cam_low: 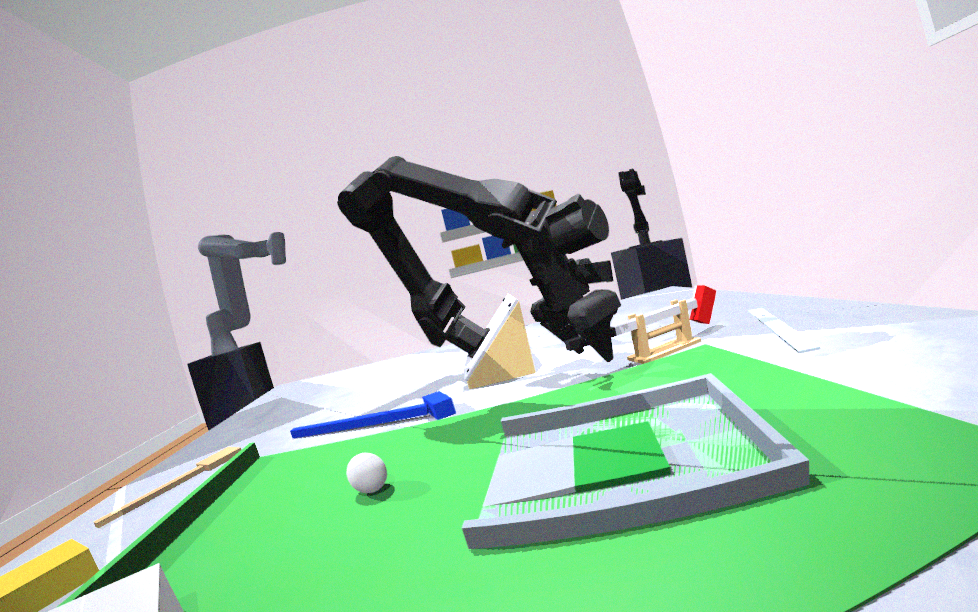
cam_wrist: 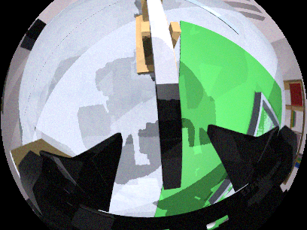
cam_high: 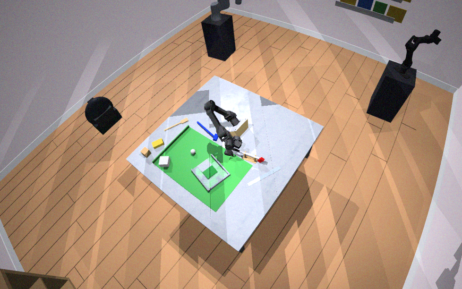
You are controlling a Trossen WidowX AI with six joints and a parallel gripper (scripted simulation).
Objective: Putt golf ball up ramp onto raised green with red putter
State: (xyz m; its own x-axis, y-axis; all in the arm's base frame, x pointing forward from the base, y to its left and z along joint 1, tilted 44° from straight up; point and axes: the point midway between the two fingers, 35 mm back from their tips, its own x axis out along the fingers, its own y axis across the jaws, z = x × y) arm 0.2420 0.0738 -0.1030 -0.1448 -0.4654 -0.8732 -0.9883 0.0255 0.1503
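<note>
Now: gripper tip 35 cm to the left of the blue putter, 8 cm past it and 2 cm above it. Round my gripper tip: wooden rack: 13 cm to the left, 1 cm behind; then grey frame: 26 cm ahead, 7 cm to the right, 2 cm below; then pale strip: 30 cm to the left, 7 cm ahead, 3 cm below.
</note>
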